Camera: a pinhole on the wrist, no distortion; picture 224 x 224 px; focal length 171.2 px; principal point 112.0 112.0 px. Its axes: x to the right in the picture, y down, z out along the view. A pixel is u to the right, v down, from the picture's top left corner.
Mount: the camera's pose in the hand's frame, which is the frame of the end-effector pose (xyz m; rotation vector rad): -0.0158 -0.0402 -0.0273 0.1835 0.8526 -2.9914
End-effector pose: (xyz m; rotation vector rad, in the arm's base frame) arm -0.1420 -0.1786 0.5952 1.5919 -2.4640 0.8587
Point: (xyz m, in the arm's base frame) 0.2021 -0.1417 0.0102
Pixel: 212 9
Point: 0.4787 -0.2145 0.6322
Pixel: outside the picture
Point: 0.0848 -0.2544 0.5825
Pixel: 124 179
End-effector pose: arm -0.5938 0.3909 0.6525 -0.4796 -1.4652 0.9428
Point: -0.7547 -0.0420 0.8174
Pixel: 171 143
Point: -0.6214 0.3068 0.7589
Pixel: 65 153
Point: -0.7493 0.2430 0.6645
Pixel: 148 23
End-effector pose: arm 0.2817 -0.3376 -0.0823 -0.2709 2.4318 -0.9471
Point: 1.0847 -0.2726 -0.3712
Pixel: outside the picture
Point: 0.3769 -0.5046 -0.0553
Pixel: 108 115
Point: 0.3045 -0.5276 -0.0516
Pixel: 42 151
